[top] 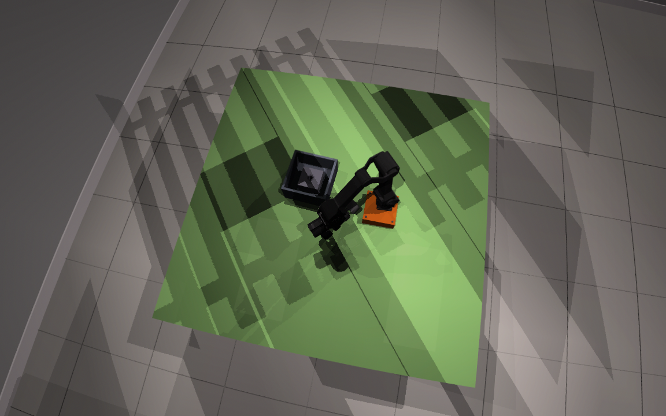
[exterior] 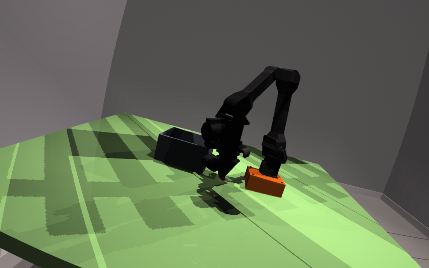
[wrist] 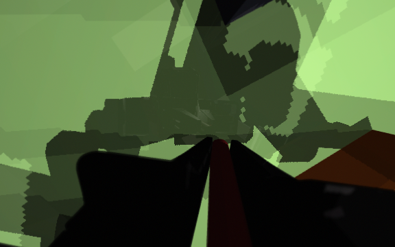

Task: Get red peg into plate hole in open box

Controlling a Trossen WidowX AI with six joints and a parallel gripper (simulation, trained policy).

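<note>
Right now the grey plate is 15 cm ahead of my gripper tip, 16 cm to the right of it and 2 cm above it. Round my gripper tip: dark box: 15 cm ahead, 16 cm to the right; red peg: 1 cm to the left, 3 cm above.
</note>
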